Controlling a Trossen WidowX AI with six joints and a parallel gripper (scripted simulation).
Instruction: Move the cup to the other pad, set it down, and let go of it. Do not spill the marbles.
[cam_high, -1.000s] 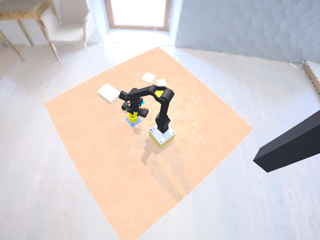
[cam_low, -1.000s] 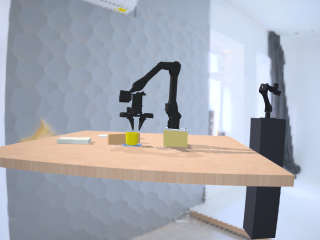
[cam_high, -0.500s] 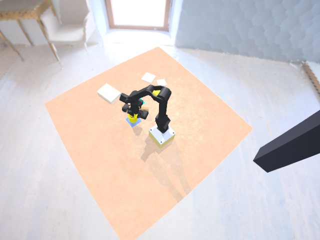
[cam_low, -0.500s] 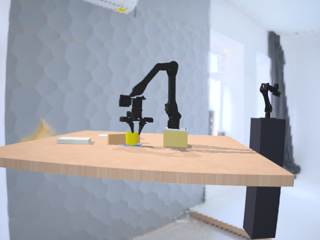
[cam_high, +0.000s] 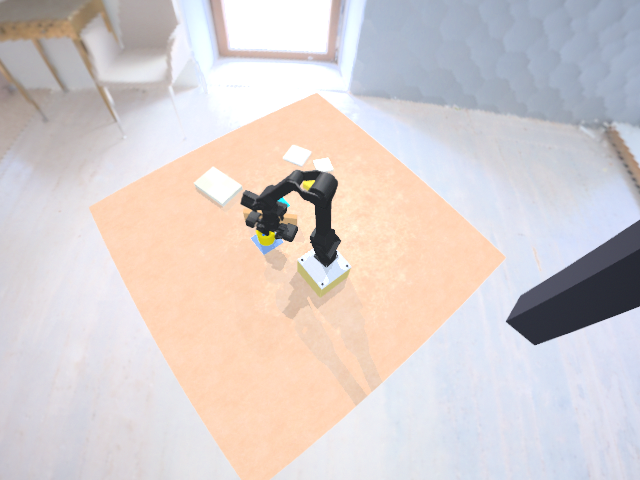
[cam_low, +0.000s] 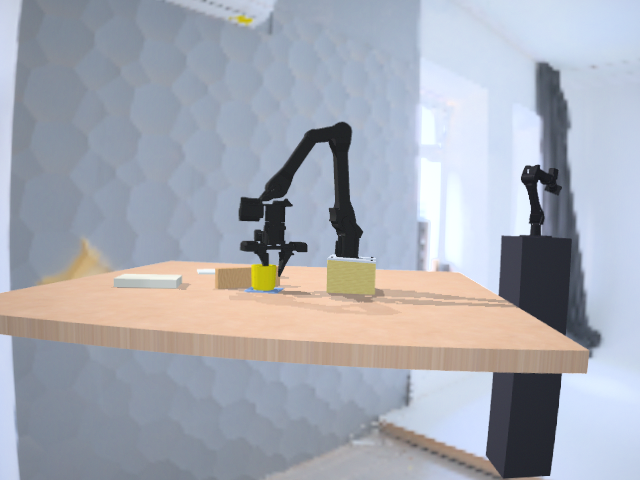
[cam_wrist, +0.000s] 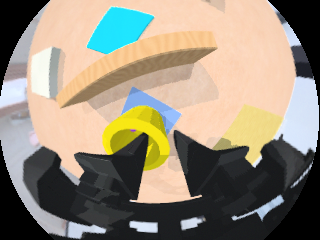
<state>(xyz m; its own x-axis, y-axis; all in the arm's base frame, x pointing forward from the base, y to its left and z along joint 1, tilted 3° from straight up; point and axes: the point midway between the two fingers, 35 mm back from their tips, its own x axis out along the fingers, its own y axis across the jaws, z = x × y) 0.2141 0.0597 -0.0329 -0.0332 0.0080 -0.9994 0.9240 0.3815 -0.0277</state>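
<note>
The pale blue pad is 50 mm below my gripper tip, 20 mm ahead of it and 10 mm to the left of it. Also, from my gripper tip: cyan pad: 130 mm to the right, 130 mm ahead, 50 mm below; then wooden bar: 80 mm ahead, 60 mm to the right, 20 mm below; then yellow cup: 20 mm ahead, 10 mm to the left.
</note>
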